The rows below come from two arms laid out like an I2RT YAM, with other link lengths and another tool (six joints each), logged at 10 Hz.
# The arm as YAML. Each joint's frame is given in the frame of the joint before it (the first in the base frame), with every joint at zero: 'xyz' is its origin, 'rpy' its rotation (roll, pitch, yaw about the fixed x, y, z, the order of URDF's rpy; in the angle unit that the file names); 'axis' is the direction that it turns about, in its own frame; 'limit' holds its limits. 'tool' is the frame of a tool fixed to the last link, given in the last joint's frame.
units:
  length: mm
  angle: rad
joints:
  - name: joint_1
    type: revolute
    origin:
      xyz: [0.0, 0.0, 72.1]
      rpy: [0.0, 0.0, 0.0]
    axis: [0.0, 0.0, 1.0]
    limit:
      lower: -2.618
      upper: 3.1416
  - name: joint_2
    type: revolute
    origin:
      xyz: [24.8, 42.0, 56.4]
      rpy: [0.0, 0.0, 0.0]
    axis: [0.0, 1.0, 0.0]
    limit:
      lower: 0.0
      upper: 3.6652
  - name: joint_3
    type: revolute
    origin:
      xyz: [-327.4, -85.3, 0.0]
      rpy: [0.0, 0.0, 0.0]
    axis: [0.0, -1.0, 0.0]
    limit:
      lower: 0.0
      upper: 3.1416
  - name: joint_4
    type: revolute
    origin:
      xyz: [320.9, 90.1, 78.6]
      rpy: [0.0, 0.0, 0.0]
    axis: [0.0, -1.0, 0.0]
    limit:
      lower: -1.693
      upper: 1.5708
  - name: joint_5
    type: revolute
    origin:
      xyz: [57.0, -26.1, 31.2]
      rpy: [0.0, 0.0, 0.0]
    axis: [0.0, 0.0, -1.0]
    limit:
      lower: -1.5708
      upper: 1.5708
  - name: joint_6
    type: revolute
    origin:
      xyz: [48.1, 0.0, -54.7]
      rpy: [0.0, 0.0, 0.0]
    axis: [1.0, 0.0, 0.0]
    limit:
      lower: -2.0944
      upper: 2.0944
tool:
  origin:
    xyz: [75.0, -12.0, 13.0]
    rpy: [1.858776, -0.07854, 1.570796]
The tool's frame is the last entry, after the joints.
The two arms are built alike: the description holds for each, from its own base.
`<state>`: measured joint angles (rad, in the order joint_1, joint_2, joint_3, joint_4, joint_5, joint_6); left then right.
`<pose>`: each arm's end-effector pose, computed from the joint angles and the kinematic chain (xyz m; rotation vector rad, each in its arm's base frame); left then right.
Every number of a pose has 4 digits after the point. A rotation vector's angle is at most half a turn.
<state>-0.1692 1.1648 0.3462 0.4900 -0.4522 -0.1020 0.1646 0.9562 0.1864 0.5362 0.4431 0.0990</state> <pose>0.3385 0.0081 0.1842 1.5161 1.8631 1.1128 0.2800 0.0019 0.1800 1.7874 1.2514 0.8312</pose>
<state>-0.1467 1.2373 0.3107 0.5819 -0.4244 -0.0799 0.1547 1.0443 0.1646 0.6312 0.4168 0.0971</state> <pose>0.3388 0.0120 0.1608 1.5511 1.8648 1.1096 0.2847 0.0027 0.1626 1.7912 1.2773 0.8288</pose>
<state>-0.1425 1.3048 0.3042 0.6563 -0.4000 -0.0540 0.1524 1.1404 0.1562 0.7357 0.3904 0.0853</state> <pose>0.3441 0.0095 0.1484 1.5865 1.8394 1.1101 0.2917 0.0061 0.1503 1.7768 1.3065 0.8363</pose>
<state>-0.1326 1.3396 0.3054 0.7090 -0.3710 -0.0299 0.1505 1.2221 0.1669 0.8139 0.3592 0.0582</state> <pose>0.3490 0.0084 0.1457 1.6011 1.8046 1.1169 0.3015 0.0108 0.1448 1.7455 1.3440 0.8416</pose>
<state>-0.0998 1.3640 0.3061 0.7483 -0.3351 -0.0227 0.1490 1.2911 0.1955 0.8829 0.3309 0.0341</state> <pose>0.3524 0.0151 0.1442 1.5896 1.7950 1.1163 0.3155 0.0160 0.1474 1.7046 1.3620 0.8658</pose>
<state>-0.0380 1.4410 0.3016 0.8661 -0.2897 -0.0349 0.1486 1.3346 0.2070 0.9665 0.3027 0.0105</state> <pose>0.3584 0.0312 0.1367 1.5267 1.7990 1.1202 0.3243 0.0207 0.1527 1.6496 1.3633 0.9092</pose>
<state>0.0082 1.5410 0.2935 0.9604 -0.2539 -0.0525 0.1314 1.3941 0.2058 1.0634 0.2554 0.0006</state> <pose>0.3600 0.0436 0.1163 1.5072 1.8286 1.0948 0.3304 0.0215 0.1504 1.6118 1.3690 0.9523</pose>
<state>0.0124 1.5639 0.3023 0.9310 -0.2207 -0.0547 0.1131 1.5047 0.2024 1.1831 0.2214 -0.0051</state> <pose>0.3612 0.0411 0.1065 1.5546 1.8352 1.0442 0.3360 0.0201 0.1355 1.5994 1.3811 0.9642</pose>
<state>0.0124 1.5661 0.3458 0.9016 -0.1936 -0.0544 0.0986 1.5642 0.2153 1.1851 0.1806 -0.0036</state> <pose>0.3746 0.0380 0.1157 1.5599 1.8046 1.0309 0.3415 0.0205 0.1212 1.6175 1.4346 0.9507</pose>
